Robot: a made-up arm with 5 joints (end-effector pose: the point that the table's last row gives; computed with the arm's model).
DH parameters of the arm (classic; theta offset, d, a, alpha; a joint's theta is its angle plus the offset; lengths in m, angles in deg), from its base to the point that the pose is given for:
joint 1: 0 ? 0 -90
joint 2: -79.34 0 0.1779 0
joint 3: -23.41 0 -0.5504 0
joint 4: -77.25 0 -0.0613 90
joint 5: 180 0.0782 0 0
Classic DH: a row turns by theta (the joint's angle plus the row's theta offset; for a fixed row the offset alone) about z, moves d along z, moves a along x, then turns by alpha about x.
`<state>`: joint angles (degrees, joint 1 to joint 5).
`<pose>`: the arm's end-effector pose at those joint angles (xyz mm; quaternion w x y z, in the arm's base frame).
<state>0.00 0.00 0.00 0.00 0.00</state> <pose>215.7 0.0 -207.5 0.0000 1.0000 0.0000 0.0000</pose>
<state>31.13 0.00 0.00 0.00 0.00</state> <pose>184.6 111.5 -207.5 0.0000 0.9633 0.2683 0.0000</pose>
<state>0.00 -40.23 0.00 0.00 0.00</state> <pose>449.0 0.0 35.9 0.0000 0.9390 0.0000 0.3439</pose>
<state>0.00 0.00 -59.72 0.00 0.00</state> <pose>656.2 0.0 255.3 0.0000 0.8672 0.0000 0.4979</pose>
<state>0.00 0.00 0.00 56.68 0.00</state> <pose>122.7 0.0 -223.5 0.0000 0.8801 0.0000 -0.4747</pose>
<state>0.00 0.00 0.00 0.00 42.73</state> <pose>215.7 0.0 -207.5 0.0000 0.9313 -0.3643 0.0000</pose>
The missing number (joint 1, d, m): 0.2327
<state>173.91 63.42 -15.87 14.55 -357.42</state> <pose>182.4 -19.5 -261.2 0.5155 0.0648 0.8543 -0.0158</pose>
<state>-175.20 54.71 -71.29 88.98 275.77</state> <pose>-374.0 -31.4 -255.1 0.4543 -0.5658 0.5754 -0.3774</pose>
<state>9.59 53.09 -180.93 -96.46 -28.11</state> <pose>404.8 68.4 749.8 0.1490 -0.3568 -0.1218 0.9141</pose>
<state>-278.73 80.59 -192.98 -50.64 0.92</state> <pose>89.9 585.3 638.3 0.6501 -0.1127 -0.0952 -0.7454</pose>
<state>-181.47 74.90 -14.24 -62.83 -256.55</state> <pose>166.8 -4.3 -198.3 0.0119 -0.7928 -0.6092 0.0147</pose>
